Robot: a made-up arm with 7 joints.
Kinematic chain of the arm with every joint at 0, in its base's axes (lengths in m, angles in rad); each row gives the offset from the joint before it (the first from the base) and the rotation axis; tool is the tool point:
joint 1: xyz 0 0 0.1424 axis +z
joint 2: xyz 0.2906 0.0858 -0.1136 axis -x
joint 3: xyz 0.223 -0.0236 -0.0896 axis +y
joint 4: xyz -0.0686 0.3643 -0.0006 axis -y
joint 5: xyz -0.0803 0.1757 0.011 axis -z
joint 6: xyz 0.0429 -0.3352 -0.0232 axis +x
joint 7: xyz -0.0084 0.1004 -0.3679 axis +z
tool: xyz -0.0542 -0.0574 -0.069
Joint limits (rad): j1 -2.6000..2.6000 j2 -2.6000..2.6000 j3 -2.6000..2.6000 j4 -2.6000..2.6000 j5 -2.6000..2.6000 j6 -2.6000..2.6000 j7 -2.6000..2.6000
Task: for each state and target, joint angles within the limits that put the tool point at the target. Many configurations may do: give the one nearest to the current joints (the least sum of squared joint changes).
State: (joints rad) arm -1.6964 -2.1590 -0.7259 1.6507 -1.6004 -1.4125 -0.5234
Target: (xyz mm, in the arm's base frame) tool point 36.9 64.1 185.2
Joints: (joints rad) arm -1.8875 -1.7497 -1.2942 1.8741 -1.1273 -1.2722 -0.4883
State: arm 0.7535 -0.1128 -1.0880 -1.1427 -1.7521 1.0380 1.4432
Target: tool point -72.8 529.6 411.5
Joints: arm 0.6493 -0.8846 -0.7205 -1.3630 -2.1060 1.3890 1.4345
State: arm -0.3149 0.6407 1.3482 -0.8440 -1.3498 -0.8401 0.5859
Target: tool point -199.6 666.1 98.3
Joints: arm 0.1788 0.2065 1.6713 -1.2271 -1.6328 -0.7353 0.6206
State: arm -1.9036 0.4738 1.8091 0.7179 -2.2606 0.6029 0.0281
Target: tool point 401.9 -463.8 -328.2
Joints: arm -2.0723 0.2482 1.7712 0.7914 -2.3028 0.5129 0.0648
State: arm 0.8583 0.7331 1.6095 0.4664 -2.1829 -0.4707 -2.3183
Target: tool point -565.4 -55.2 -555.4
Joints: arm 1.7236 0.6452 1.8105 0.1614 -2.1643 -0.4191 -2.3173
